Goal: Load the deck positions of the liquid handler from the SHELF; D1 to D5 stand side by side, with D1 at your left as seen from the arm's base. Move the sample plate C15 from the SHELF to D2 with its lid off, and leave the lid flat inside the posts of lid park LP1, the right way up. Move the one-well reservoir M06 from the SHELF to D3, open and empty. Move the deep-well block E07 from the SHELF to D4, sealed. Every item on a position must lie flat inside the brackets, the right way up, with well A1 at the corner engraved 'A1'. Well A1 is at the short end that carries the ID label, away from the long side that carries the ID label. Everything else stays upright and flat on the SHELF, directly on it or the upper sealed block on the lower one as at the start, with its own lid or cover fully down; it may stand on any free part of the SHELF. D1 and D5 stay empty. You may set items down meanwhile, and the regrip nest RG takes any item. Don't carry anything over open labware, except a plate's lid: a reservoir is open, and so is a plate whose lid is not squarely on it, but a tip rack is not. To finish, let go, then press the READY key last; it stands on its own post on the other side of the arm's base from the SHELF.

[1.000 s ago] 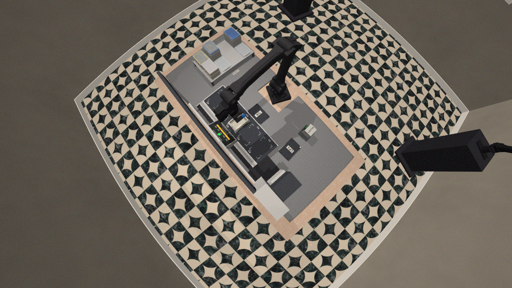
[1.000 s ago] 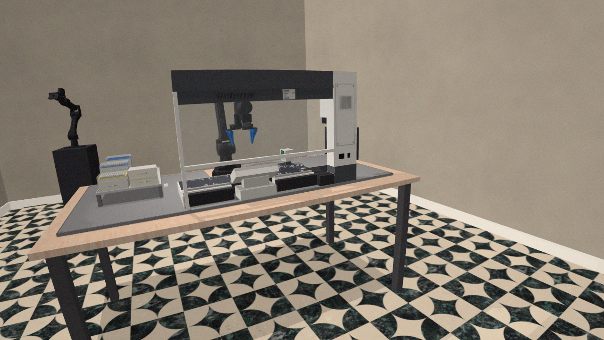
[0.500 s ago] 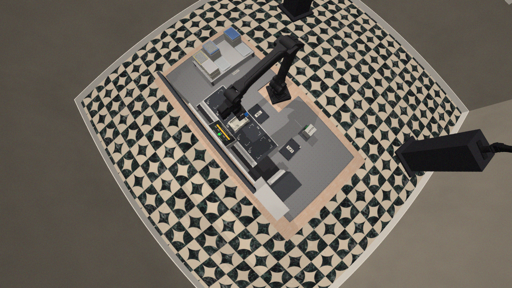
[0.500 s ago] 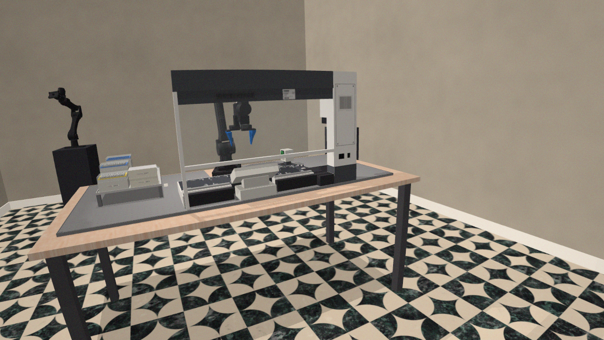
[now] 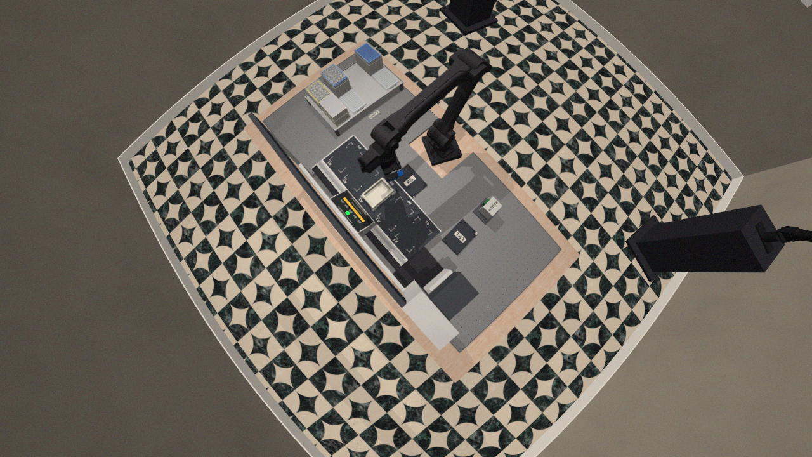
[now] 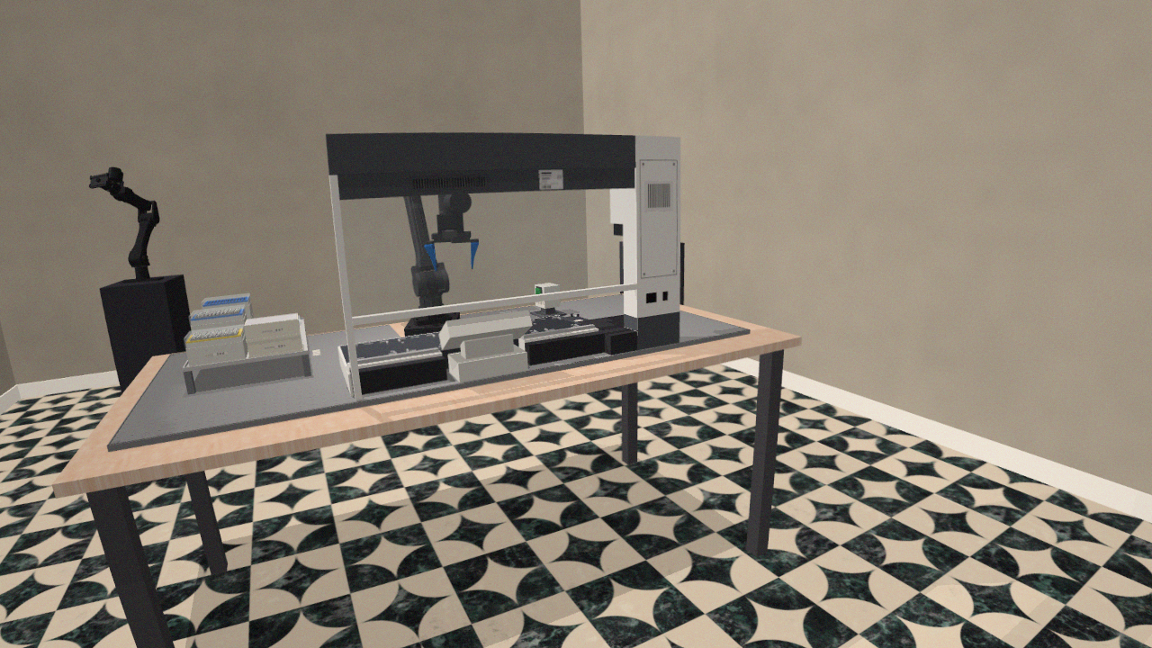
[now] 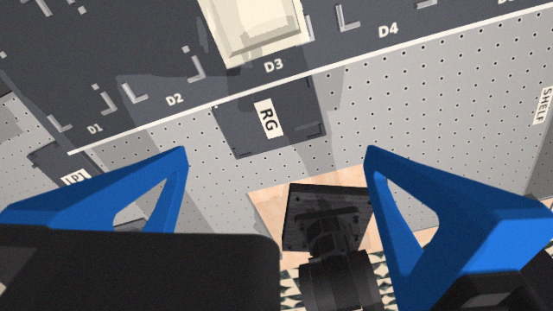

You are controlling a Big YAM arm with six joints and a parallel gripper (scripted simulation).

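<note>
The white block lies 470 mm to the right of my hand, 150 mm below it and 40 mm ahead of it. Also, from my hand: liquid handler's gantry 280 mm above, 260 mm ahead, 80 mm to the left; regrip nest RG 230 mm below, 90 mm behind, 30 mm to the left; cream one-well reservoir 170 mm below, 80 mm ahead, 10 mm to the left.
</note>
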